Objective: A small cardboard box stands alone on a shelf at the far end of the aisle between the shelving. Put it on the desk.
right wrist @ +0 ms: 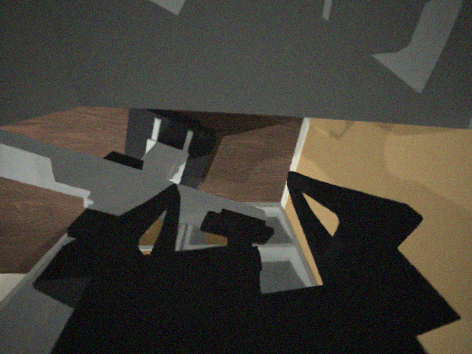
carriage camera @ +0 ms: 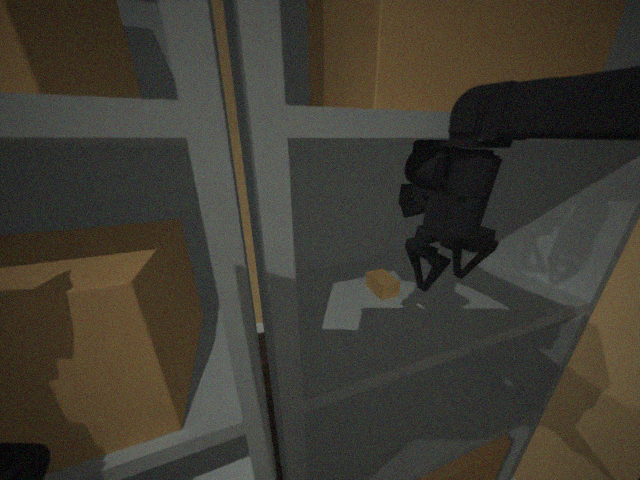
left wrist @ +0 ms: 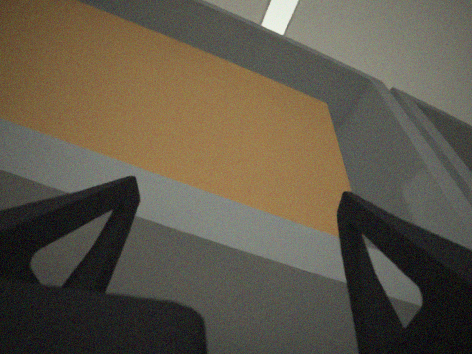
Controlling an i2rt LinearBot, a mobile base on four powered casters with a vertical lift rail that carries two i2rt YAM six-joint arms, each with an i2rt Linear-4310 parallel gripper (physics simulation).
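Places are measured from the left arm's base along level axes (x ahead, y left, z up), in metres.
Pixels of known places: left gripper, between the fingertips: (left wrist: 236, 195); right gripper, between the fingertips: (right wrist: 233, 183) (carriage camera: 440, 283); right arm's base, origin of its link: (right wrist: 238, 228).
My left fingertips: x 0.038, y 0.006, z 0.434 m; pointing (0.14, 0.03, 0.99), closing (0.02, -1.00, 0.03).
Observation:
Behind a point stands the place of what it marks.
The small cardboard box (carriage camera: 383, 284) @[x 0.487, y -0.498, z 0.052 m] sits alone on a grey shelf (carriage camera: 341, 310) @[x 0.434, y -0.376, z 0.001 m] right of centre in the carriage view. My right gripper (carriage camera: 443, 282) @[x 0.255, y -0.532, z 0.198 m] (right wrist: 233, 183) @[x 0.255, y -0.532, z 0.198 m] is open and empty. In the carriage view it points down and appears to the right of the small box, apart from it; how far in front it hangs is hard to tell. The small box does not show in the right wrist view. My left gripper (left wrist: 236, 195) @[x 0.038, y 0.006, z 0.434 m] is open, with a large orange-brown box (left wrist: 200, 120) @[x 0.073, y 0.056, z 0.559 m] beyond its fingers. The desk does not show in any view.
Grey shelf uprights (carriage camera: 266, 180) @[x 0.174, y -0.269, z 0.382 m] stand left of the small box's bay. A large carton (carriage camera: 118, 330) @[x 0.124, y -0.080, z 0.209 m] fills the left bay, and another (carriage camera: 491, 51) sits above. The right wrist view shows a grey shelf panel (right wrist: 225, 60) @[x 0.340, y -0.492, z 0.002 m], brown floor (right wrist: 250, 160) @[x -0.187, y -0.961, z -0.989 m] and a tan wall (right wrist: 400, 165) @[x 0.332, y -1.189, z -0.168 m].

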